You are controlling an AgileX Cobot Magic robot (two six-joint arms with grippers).
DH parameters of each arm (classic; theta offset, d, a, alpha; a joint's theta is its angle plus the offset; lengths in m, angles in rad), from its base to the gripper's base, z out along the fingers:
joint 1: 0 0.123 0 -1.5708
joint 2: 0.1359 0 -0.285 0
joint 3: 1.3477 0 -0.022 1.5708
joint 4: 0 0.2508 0 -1.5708
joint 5: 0 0 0.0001 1.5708
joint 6: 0 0.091 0 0
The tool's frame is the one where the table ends.
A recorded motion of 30 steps. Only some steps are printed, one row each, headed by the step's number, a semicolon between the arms.
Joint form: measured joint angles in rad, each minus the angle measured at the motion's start. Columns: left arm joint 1, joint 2, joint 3, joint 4, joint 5, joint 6; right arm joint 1, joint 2, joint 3, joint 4, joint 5, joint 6.
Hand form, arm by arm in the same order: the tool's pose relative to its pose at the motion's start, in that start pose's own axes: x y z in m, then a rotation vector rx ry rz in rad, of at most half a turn. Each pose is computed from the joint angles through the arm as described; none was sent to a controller.
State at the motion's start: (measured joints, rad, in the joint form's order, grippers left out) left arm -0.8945 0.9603 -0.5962 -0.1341 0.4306 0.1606; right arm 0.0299 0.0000 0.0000 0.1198 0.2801 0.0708
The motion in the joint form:
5: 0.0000 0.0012 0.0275 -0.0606 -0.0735 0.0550; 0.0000 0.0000 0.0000 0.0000 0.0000 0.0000
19: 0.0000 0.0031 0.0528 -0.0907 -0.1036 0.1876; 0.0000 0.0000 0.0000 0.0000 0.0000 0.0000
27: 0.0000 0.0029 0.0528 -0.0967 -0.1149 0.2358; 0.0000 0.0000 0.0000 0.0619 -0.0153 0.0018
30: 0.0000 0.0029 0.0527 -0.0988 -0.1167 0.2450; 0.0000 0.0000 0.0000 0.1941 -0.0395 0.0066
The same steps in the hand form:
5: 0.0017 -0.0010 0.0035 0.0101 -0.0479 -0.0028; 0.0000 0.0000 0.0000 0.0000 0.0000 0.0000
19: 0.0069 -0.0013 0.0068 0.0113 -0.0531 0.0996; 0.0000 0.0000 0.0000 0.0000 0.0000 0.0000
27: 0.0058 -0.0012 0.0067 0.0083 -0.0648 0.1420; -0.0013 0.0016 0.0000 -0.0177 -0.0141 0.0614
30: 0.0056 -0.0013 0.0067 0.0081 -0.0669 0.1492; -0.0037 0.0045 -0.0002 -0.0528 -0.0356 0.1942

